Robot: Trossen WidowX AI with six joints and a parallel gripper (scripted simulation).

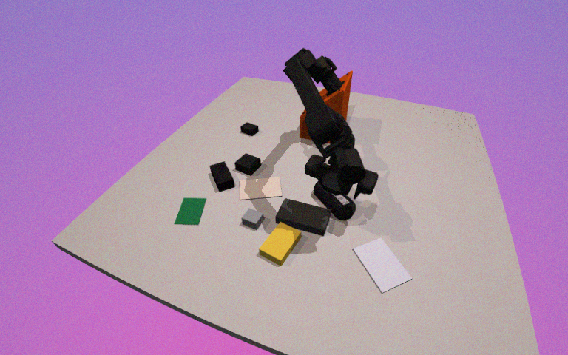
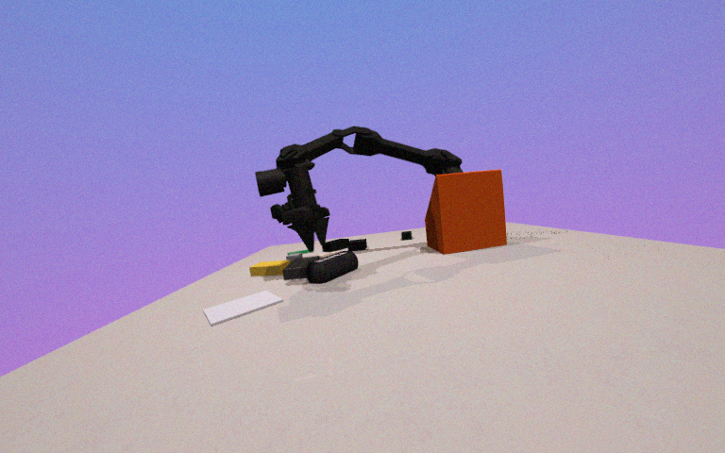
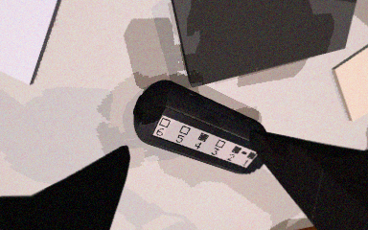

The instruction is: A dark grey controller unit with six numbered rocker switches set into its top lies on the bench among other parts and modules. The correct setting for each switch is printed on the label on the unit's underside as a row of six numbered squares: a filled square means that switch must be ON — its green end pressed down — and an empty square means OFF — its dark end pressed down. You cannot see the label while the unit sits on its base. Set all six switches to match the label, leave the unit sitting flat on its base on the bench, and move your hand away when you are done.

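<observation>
Now: gripper tip 8 cm short of the dark grey box, 7 cm to the left of it and 6 cm above it. The rest, counted from my gripper tip: grey cube (16 cm ahead, 20 cm to the right, 6 cm below); beige card (3 cm ahead, 26 cm to the right, 8 cm below); yellow block (19 cm ahead, 9 cm to the right, 6 cm below).
</observation>
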